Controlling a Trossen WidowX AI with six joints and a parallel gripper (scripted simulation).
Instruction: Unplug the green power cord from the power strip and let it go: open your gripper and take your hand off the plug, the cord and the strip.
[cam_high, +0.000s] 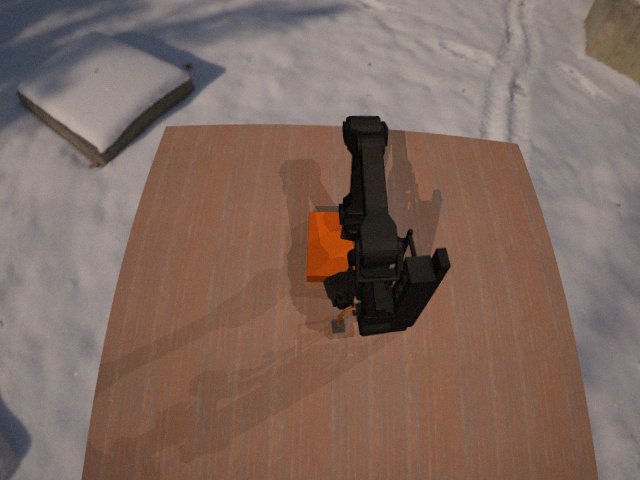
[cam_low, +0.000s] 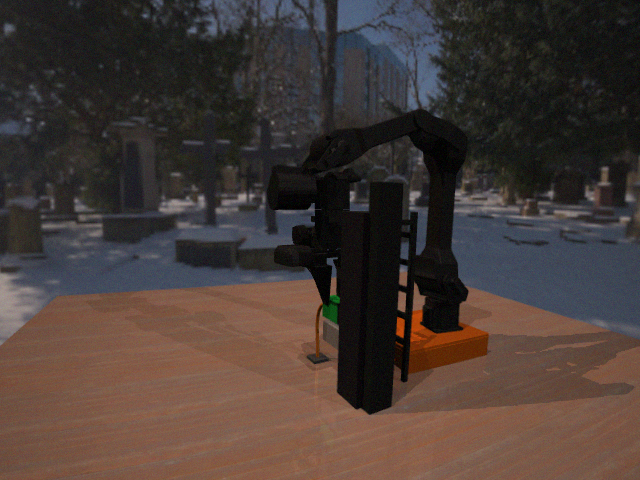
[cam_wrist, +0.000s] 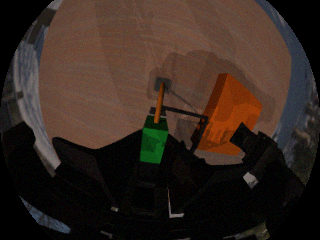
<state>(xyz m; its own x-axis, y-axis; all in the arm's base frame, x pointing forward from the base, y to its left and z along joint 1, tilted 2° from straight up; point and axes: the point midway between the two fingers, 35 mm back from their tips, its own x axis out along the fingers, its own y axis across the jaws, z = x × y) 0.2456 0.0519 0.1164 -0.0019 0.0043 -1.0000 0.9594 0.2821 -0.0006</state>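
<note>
Now: the grey end piece 1 cm ahead of my gripper tip, 5 cm to the right of it and 12 cm below it. Also, from my gripper tip: green plug: 1 cm behind, 3 cm to the left; then black pillar: 3 cm behind, 12 cm to the left, 4 cm above.
</note>
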